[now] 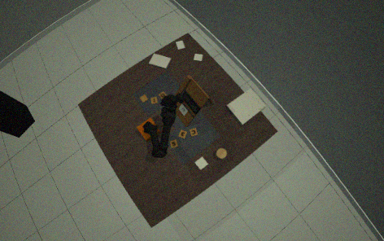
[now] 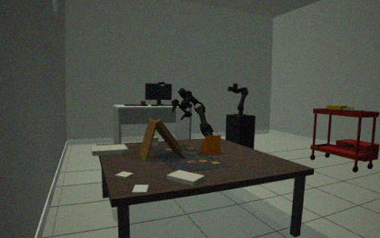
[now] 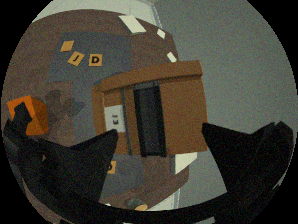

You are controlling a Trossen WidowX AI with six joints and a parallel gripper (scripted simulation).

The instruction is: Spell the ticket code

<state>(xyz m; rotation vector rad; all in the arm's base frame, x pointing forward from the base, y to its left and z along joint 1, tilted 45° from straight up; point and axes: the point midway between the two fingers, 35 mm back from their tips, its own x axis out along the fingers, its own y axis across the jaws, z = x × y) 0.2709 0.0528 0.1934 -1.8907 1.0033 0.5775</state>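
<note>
My gripper tip is 300 mm above the tan letter tile, 270 mm to the right of it and 70 mm past it. From my gripper tip the other things lie so: white slab 440 mm ahead, 330 mm to the right, 290 mm below; white ticket 230 mm below, 30 mm ahead, 10 mm to the left; white pad 540 mm to the left, 290 mm below, 230 mm ahead.
</note>
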